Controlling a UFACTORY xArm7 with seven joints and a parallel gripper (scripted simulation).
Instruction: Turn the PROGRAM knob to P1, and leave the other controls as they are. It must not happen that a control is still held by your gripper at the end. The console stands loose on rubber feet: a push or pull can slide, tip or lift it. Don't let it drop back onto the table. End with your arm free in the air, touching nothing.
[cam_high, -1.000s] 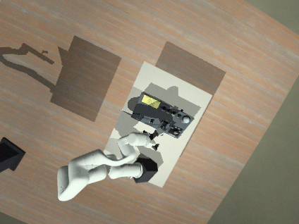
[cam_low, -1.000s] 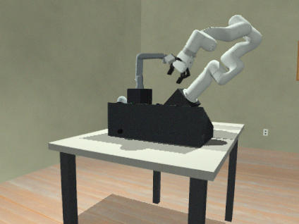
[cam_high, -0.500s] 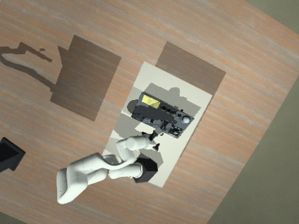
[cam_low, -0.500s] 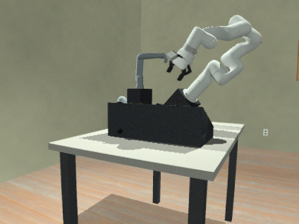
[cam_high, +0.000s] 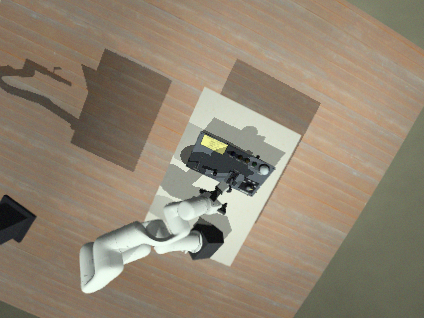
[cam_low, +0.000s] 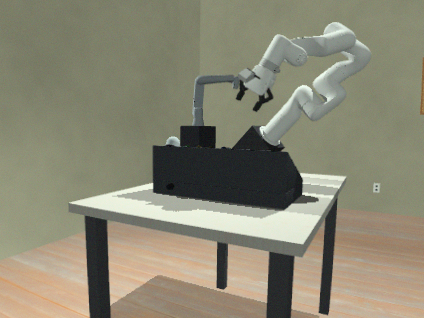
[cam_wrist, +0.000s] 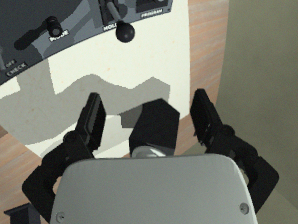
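Right now my hand is 6 cm short of the small knob, 6 cm to the right of it and 23 cm above it. Also, from my hand: dark grey console: 11 cm ahead, 1 cm to the left, 26 cm below; cycle lever: 7 cm ahead, 6 cm to the right, 22 cm below.
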